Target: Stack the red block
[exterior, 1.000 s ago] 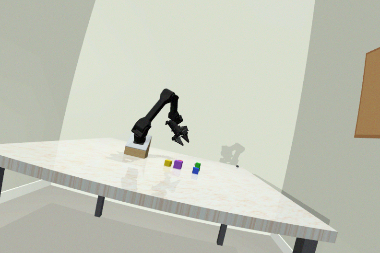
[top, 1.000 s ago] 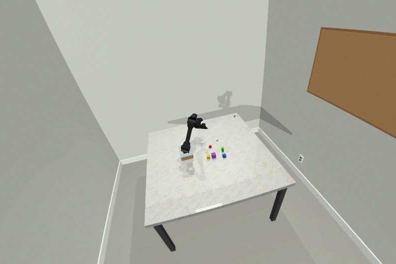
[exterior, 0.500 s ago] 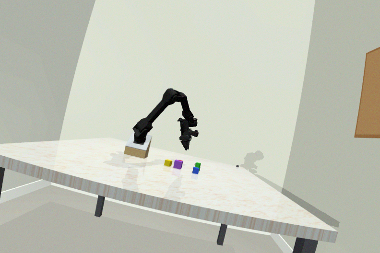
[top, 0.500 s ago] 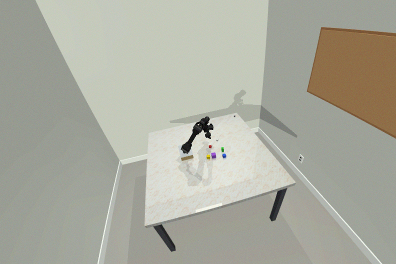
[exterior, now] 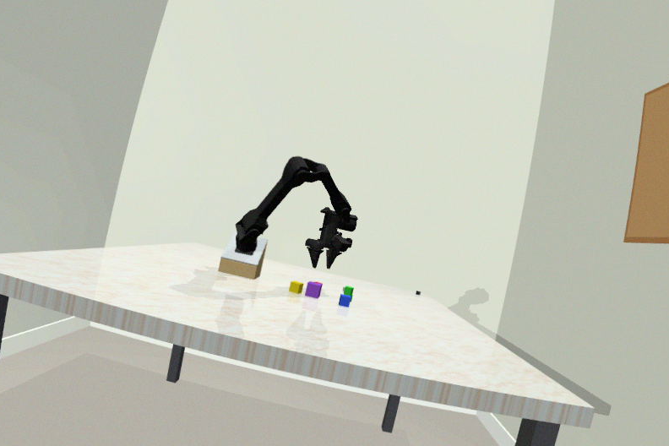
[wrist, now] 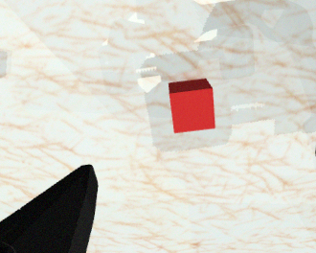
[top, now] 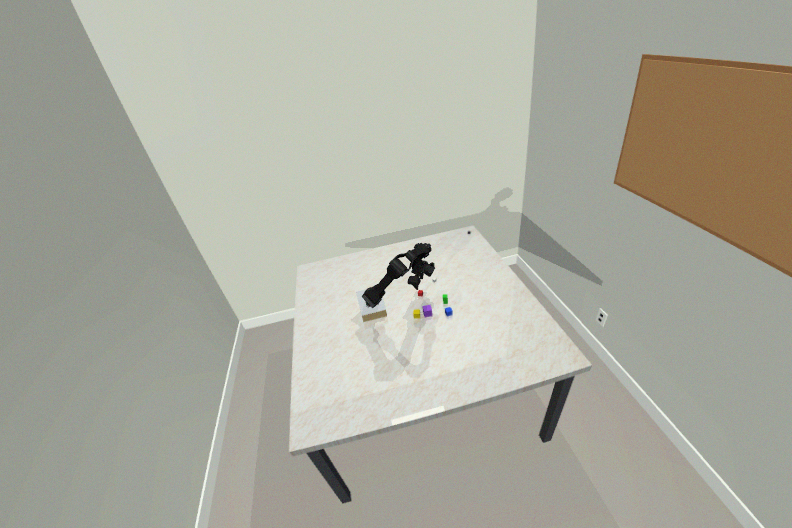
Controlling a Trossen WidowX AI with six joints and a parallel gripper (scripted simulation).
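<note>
The red block is 7 cm below my gripper tip. Also, from my gripper tip: small white cube (11 cm ahead, 8 cm to the left, 7 cm below); yellow block (15 cm to the right, 7 cm behind, 6 cm below); purple block (16 cm to the right, 6 cm below, 1 cm behind).
</note>
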